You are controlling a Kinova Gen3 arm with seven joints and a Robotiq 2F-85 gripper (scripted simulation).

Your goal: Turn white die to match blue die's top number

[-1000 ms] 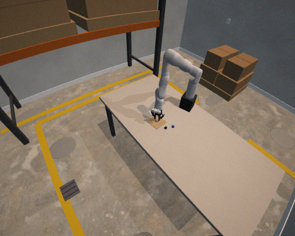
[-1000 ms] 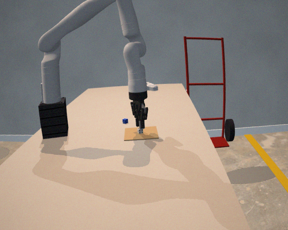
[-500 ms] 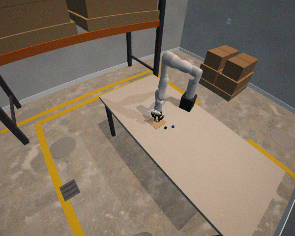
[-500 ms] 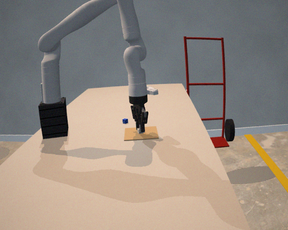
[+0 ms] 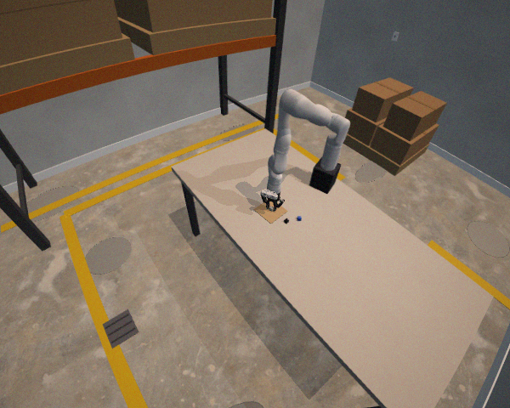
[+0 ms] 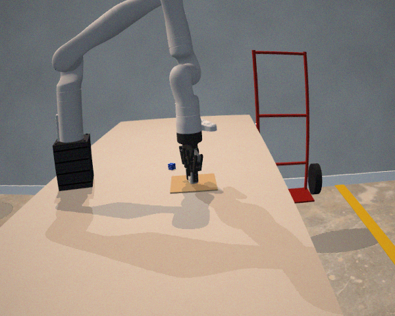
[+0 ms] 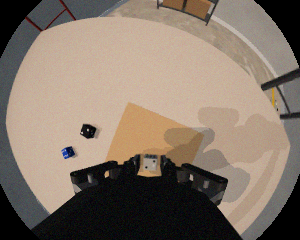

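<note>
My gripper is now 10 mm above the white die. From my hand the other things lie so: tan mat 20 mm below; blue die 140 mm to the left, 90 mm behind, 20 mm below; black die 120 mm to the left, 20 mm below, 20 mm behind.
</note>
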